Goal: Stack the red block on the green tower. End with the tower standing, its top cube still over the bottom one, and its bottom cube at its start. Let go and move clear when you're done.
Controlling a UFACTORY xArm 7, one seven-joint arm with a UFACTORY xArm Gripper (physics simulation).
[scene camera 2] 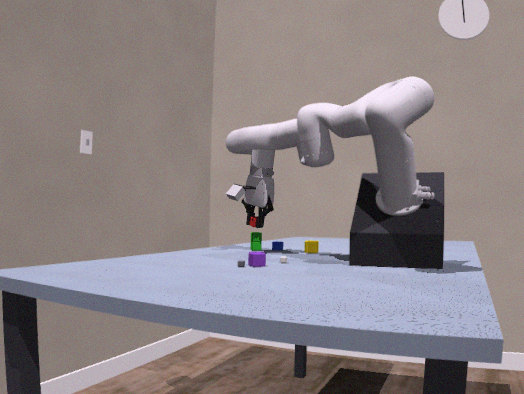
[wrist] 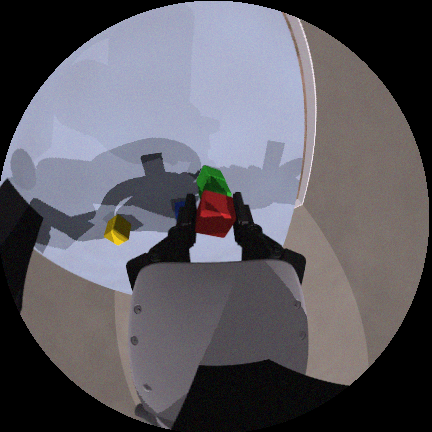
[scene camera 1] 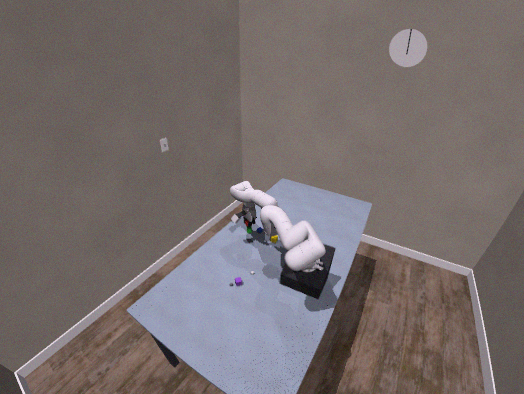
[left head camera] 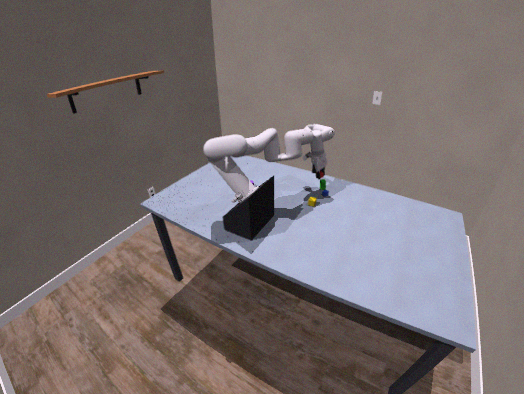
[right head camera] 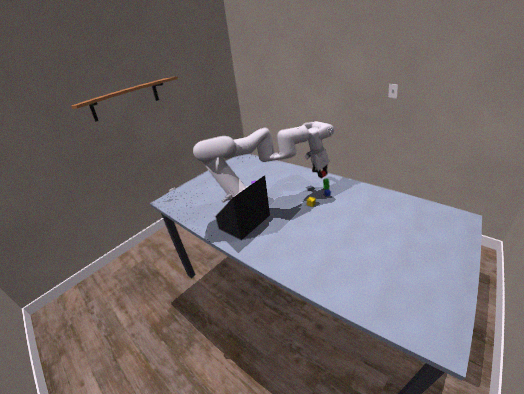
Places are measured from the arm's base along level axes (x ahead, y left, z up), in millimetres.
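Where they show: gripper, between the fingertips: (scene camera 2: 254,226) (wrist: 213,203) (scene camera 1: 247,224) (left head camera: 320,176) (right head camera: 323,175); arm's base, origin of its link: (scene camera 2: 399,199) (left head camera: 249,195) (right head camera: 240,195).
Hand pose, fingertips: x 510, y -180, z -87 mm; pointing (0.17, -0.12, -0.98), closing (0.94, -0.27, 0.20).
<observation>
Things, the pixels of their top centre, and the offset from my fingertips.
- red block, centre of its top: (wrist: 218,229) (scene camera 2: 255,216) (right head camera: 322,171) (left head camera: 320,172) dx -3, dy +1, dz +32 mm
- green tower, centre of its top: (wrist: 216,200) (scene camera 2: 256,232) (right head camera: 326,179) (left head camera: 323,180) dx +3, dy -19, dz -22 mm
- blue block, centre of its top: (scene camera 2: 277,241) (right head camera: 327,190) (left head camera: 325,191) (scene camera 1: 259,228) dx -59, dy -62, dz -54 mm
- yellow block, centre of its top: (wrist: 115,238) (scene camera 2: 311,240) (left head camera: 312,198) dx -193, dy -31, dz -44 mm
- purple block, centre of its top: (scene camera 2: 257,252) (scene camera 1: 238,279) dx -200, dy +393, dz -50 mm
The red block (left head camera: 321,175) (right head camera: 324,173) (scene camera 2: 253,221) (wrist: 216,213) is held between the fingertips of my gripper (scene camera 2: 255,223) (wrist: 213,203), which is shut on it. In scene camera 2 it hangs a short gap above the green tower (left head camera: 323,184) (right head camera: 326,184) (scene camera 1: 249,231) (scene camera 2: 256,241) (wrist: 213,182), roughly over it. The tower is two green cubes high and stands upright on the table. In the wrist view the red block hides the near part of the tower. The red block is slightly tilted in the grip.
A blue block (left head camera: 325,193) (right head camera: 327,193) (scene camera 1: 260,230) (scene camera 2: 277,246) lies close beside the tower. A yellow block (left head camera: 312,201) (scene camera 2: 311,246) (wrist: 118,229) lies farther toward the black base box (scene camera 2: 396,248). A purple block (scene camera 1: 238,281) (scene camera 2: 257,259) and two small cubes lie elsewhere on the table.
</observation>
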